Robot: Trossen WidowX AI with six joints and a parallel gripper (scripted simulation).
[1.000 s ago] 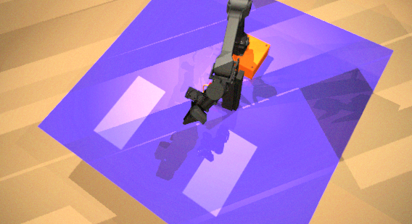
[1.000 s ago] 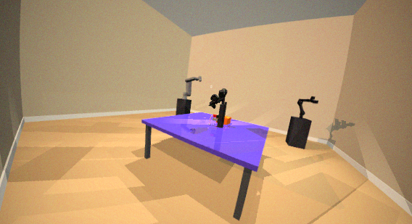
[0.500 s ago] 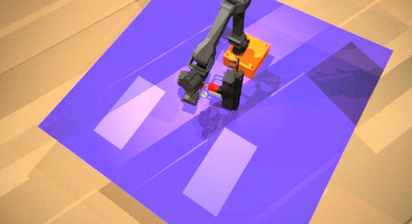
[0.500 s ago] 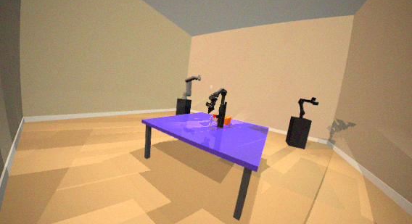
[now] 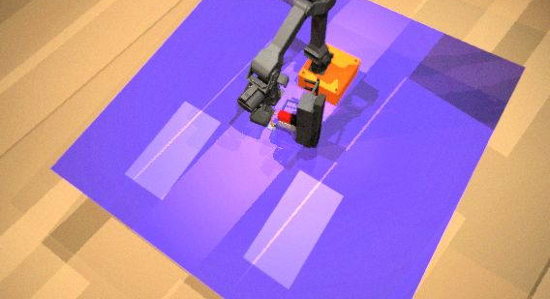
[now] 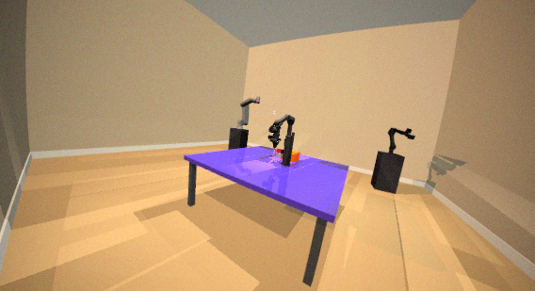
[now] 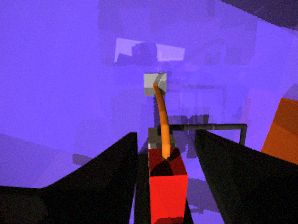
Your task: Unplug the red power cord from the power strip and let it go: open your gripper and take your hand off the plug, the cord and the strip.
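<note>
Right now the red plug is 7 cm to the left of my gripper tip, 1 cm below it and 1 cm behind it.
</note>
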